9 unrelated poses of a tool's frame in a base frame.
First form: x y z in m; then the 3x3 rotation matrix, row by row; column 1 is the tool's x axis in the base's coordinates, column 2 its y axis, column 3 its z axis. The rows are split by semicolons.
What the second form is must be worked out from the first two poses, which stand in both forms.
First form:
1: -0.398 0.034 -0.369; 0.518 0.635 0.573; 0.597 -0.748 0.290; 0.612 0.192 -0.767
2: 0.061 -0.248 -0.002; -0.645 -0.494 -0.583; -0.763 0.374 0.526; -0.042 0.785 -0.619
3: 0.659 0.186 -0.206; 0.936 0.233 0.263; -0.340 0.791 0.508; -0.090 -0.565 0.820
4: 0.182 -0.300 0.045; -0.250 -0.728 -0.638; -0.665 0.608 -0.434; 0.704 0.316 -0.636
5: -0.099 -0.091 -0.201; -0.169 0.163 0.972; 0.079 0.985 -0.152; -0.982 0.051 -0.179
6: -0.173 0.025 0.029; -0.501 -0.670 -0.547; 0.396 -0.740 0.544; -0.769 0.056 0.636
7: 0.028 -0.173 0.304; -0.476 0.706 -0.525; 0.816 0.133 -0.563; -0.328 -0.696 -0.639
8: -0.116 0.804 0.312; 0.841 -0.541 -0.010; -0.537 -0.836 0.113; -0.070 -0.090 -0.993
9: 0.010 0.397 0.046; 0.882 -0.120 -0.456; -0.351 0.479 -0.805; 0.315 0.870 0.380
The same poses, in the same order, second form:
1: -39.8 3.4 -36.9; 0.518 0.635 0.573; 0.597 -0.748 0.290; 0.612 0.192 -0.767
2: 6.1 -24.8 -0.2; -0.645 -0.494 -0.583; -0.763 0.374 0.526; -0.042 0.785 -0.619
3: 65.9 18.6 -20.6; 0.936 0.233 0.263; -0.340 0.791 0.508; -0.090 -0.565 0.820
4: 18.2 -30.0 4.5; -0.250 -0.728 -0.638; -0.665 0.608 -0.434; 0.704 0.316 -0.636
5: -9.9 -9.1 -20.1; -0.169 0.163 0.972; 0.079 0.985 -0.152; -0.982 0.051 -0.179
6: -17.3 2.5 2.9; -0.501 -0.670 -0.547; 0.396 -0.740 0.544; -0.769 0.056 0.636
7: 2.8 -17.3 30.4; -0.476 0.706 -0.525; 0.816 0.133 -0.563; -0.328 -0.696 -0.639
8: -11.6 80.4 31.2; 0.841 -0.541 -0.010; -0.537 -0.836 0.113; -0.070 -0.090 -0.993
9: 1.0 39.7 4.6; 0.882 -0.120 -0.456; -0.351 0.479 -0.805; 0.315 0.870 0.380
